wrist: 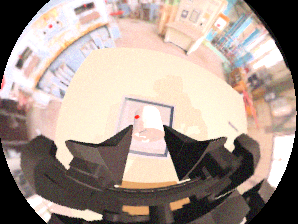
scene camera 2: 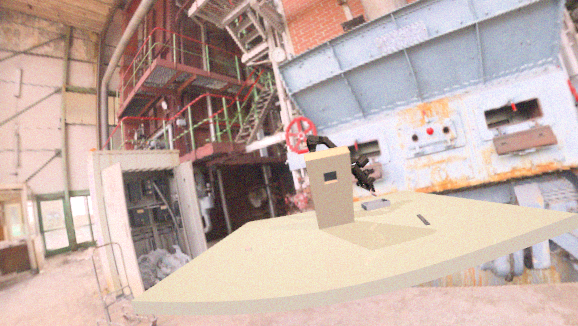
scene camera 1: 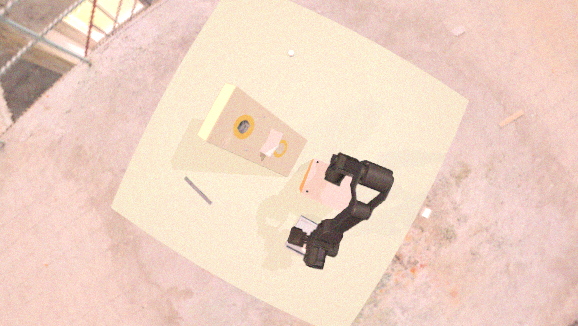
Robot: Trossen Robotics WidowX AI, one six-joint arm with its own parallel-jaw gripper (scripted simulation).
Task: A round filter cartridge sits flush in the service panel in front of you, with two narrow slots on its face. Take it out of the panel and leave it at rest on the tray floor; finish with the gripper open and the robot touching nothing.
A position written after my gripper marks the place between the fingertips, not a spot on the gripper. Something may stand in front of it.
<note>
In view: my gripper (wrist: 147,127), a round filter cartridge (wrist: 147,125) and a tray (wrist: 129,104).
</note>
